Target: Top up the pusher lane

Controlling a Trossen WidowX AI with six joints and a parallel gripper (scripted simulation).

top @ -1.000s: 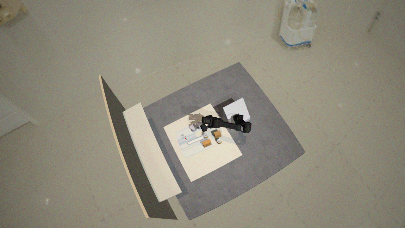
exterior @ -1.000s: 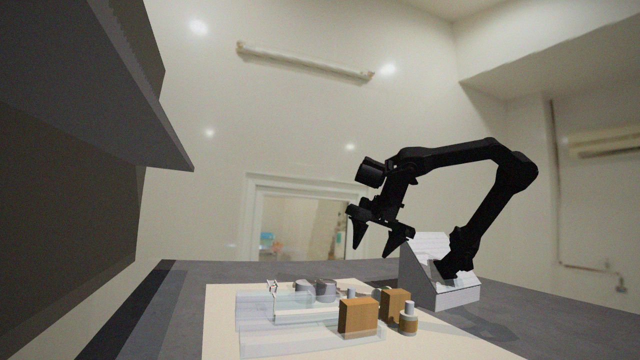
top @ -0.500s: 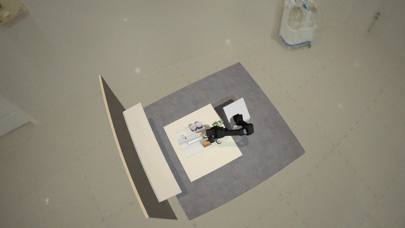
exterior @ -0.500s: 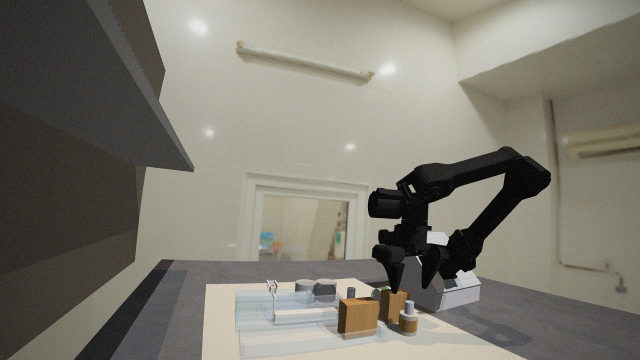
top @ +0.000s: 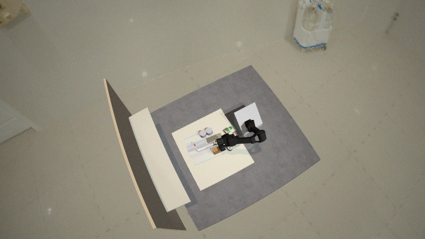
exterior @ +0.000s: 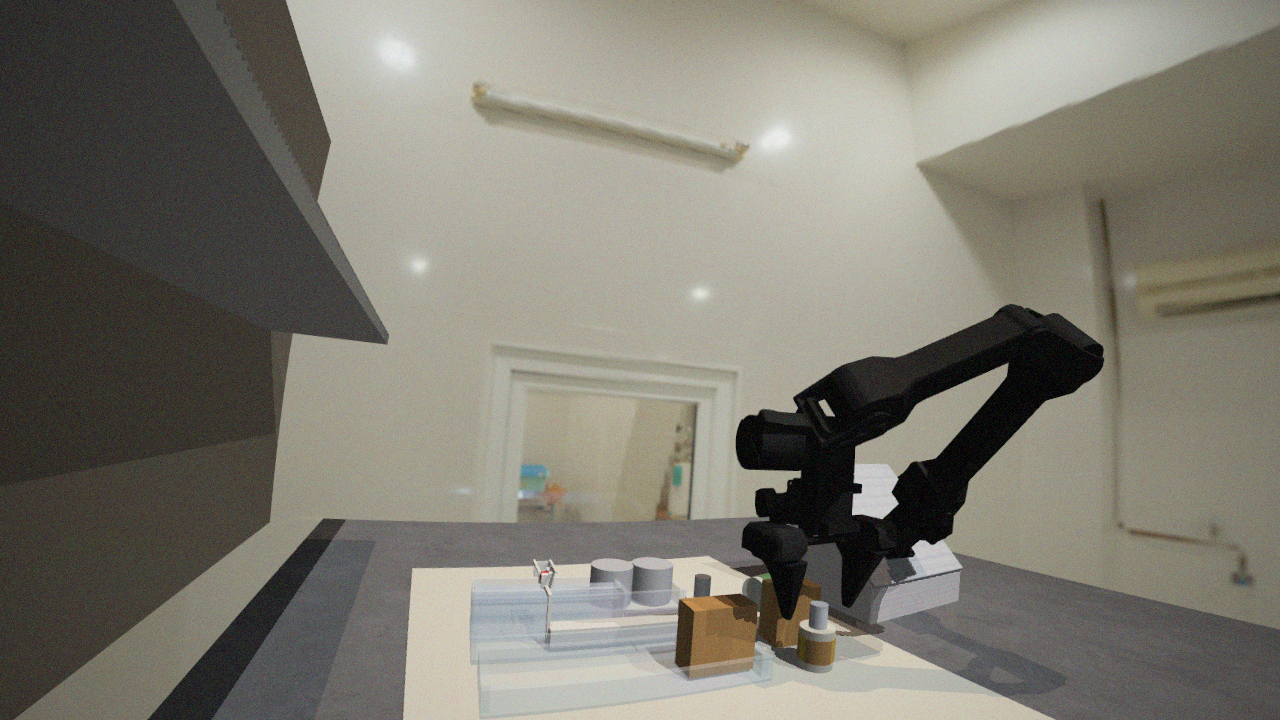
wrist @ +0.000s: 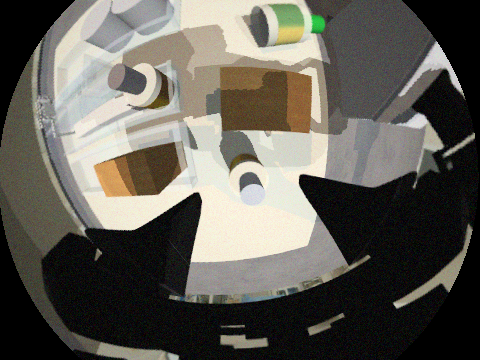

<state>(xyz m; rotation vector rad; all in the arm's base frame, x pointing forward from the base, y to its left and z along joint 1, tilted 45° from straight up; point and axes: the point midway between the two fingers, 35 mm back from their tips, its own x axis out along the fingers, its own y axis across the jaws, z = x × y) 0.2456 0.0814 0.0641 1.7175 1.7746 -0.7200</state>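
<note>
The green-banded jar lies 8 cm behind my gripper tip, 17 cm to the right of it and 4 cm below it. Round my gripper tip: pusher plate 19 cm ahead, 14 cm to the right, 1 cm below; then clear pusher lane 23 cm ahead, 14 cm to the right, 4 cm below; then shelf 59 cm ahead, 8 cm to the right, 31 cm above.
</note>
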